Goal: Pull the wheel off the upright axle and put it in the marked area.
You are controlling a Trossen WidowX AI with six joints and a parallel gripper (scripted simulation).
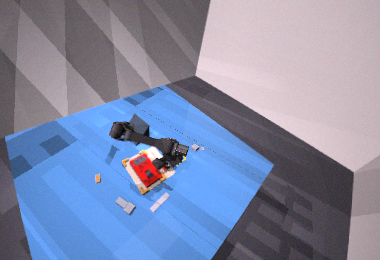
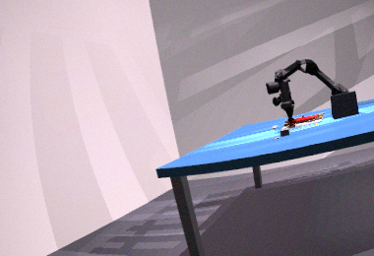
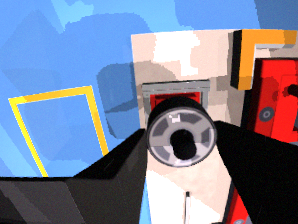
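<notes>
My gripper tip is now 1 cm above the dark upright axle. Round my gripper tip: wheel (right at my gripper tip).
</notes>
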